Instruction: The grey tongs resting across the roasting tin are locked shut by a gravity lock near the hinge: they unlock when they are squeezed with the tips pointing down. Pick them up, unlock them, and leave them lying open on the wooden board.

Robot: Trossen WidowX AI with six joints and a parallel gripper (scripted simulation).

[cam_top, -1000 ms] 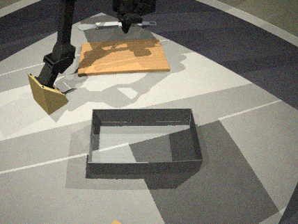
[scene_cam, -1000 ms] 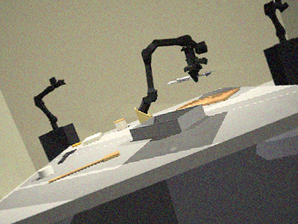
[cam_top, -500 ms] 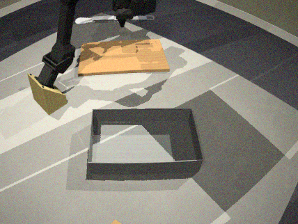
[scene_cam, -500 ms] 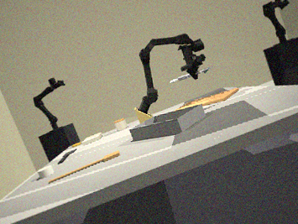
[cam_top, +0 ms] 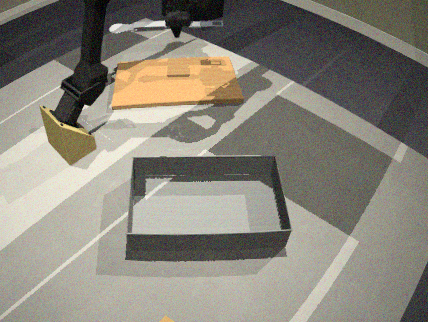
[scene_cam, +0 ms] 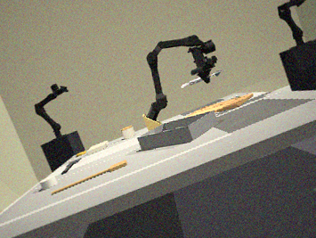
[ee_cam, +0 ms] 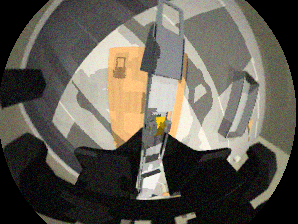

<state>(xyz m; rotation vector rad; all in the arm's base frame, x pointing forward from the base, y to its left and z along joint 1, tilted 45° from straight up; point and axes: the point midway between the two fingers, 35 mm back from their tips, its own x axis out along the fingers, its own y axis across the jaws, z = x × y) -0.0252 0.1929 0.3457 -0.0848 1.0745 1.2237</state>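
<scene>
My gripper tip is now 4 cm below the yellow lock, 2 cm to the right of it and 2 cm short of it. Also, from my gripper tip: wooden board (15 cm below, 1 cm behind); then cup (59 cm to the right, 21 cm behind, 13 cm below); then grey roasting tin (40 cm ahead, 25 cm to the right, 13 cm below).
</scene>
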